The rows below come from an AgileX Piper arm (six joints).
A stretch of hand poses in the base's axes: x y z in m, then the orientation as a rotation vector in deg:
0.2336, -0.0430, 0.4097, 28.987, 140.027, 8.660
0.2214, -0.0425, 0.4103, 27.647, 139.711, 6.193
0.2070, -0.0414, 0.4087, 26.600, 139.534, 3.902
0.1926, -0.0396, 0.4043, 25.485, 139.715, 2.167
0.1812, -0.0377, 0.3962, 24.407, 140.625, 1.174
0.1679, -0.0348, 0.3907, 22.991, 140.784, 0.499
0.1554, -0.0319, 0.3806, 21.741, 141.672, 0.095
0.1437, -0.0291, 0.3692, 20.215, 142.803, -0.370
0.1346, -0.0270, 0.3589, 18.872, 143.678, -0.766
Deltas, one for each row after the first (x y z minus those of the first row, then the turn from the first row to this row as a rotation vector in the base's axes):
-0.0122, 0.0005, 0.0006, -2.158, -0.296, 0.276
-0.0266, 0.0016, -0.0010, -4.097, -0.386, 0.420
-0.0410, 0.0034, -0.0054, -5.613, -0.184, 0.816
-0.0524, 0.0053, -0.0135, -6.492, 0.647, 1.501
-0.0657, 0.0082, -0.0190, -7.331, 0.661, 2.360
-0.0782, 0.0111, -0.0291, -7.831, 1.382, 3.299
-0.0899, 0.0139, -0.0405, -8.405, 2.317, 4.454
-0.0990, 0.0160, -0.0508, -8.912, 3.034, 5.448

